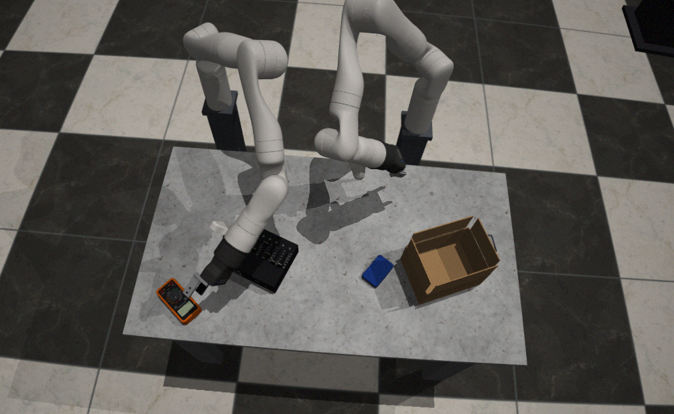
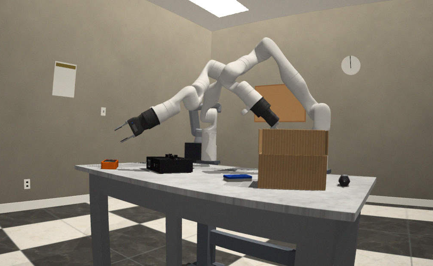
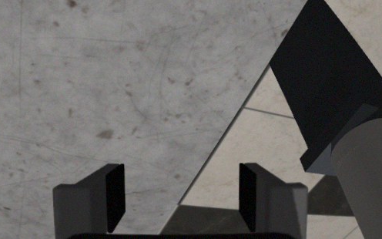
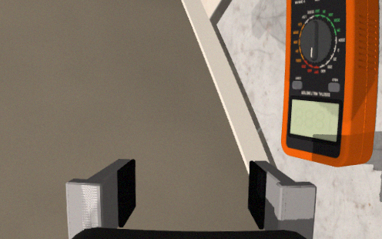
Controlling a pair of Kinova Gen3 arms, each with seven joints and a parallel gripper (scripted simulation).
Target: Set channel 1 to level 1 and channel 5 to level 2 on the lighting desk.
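My right gripper is now 16 cm past the channel 5 fader, 11 cm to the right of it and 8 cm above it. From my right hand the other things lie so: channel 3 fader (15 cm behind, 16 cm to the left, 8 cm below); then channel 2 fader (13 cm behind, 17 cm to the left, 8 cm below); then channel 6 fader (18 cm behind, 10 cm to the left, 8 cm below).
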